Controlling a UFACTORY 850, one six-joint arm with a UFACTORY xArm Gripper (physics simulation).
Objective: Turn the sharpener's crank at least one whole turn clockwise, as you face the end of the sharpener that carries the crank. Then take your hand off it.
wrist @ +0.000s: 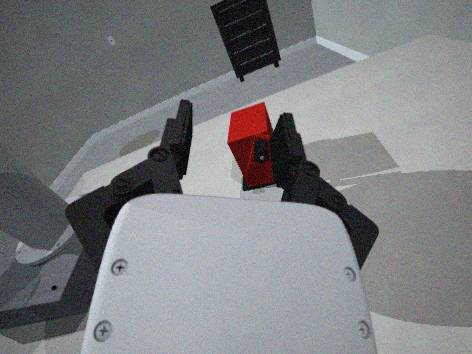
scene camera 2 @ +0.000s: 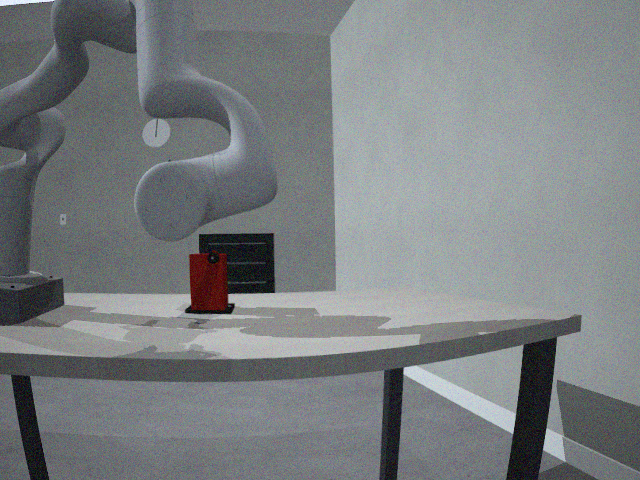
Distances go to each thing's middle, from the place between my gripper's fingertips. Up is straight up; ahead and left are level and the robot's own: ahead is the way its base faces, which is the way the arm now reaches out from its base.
Labels:
My hand is 1 cm past the red sharpener [scene camera 2: 212, 298], 22 cm to the right of it and 19 cm above it.

